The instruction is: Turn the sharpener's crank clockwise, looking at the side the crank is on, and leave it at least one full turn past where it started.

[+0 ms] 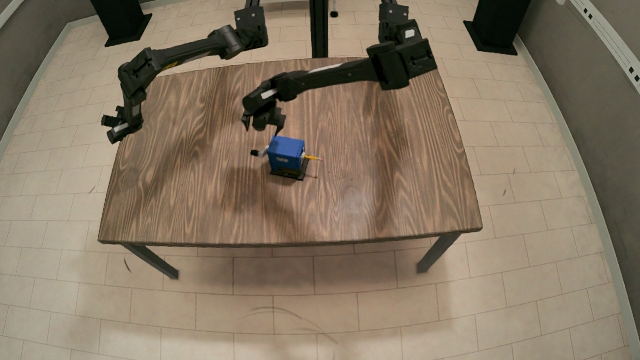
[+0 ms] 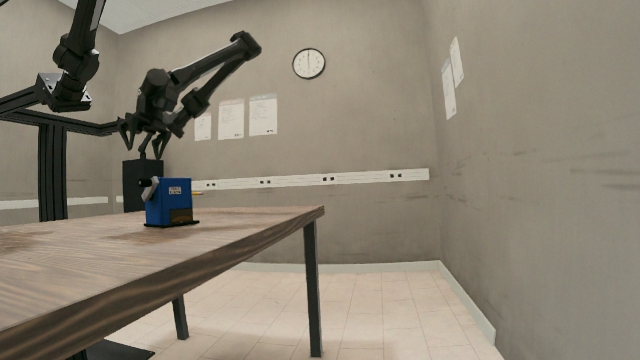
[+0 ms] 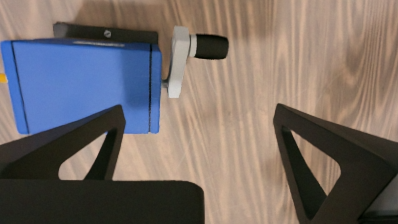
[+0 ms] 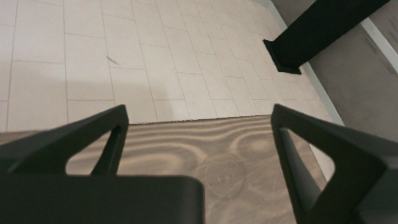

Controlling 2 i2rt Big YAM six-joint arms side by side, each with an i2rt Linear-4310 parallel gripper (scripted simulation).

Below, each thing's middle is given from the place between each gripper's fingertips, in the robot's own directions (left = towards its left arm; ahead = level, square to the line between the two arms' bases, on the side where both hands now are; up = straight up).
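I find my right gripper 65 cm to the right of the crank (image 3: pixel 204 46), 15 cm short of it, and 8 cm above it.
As for my left hand (image 2: pixel 144 154), it is 2 cm short of the crank and 2 cm to the left of it, and it sits 9 cm above it.
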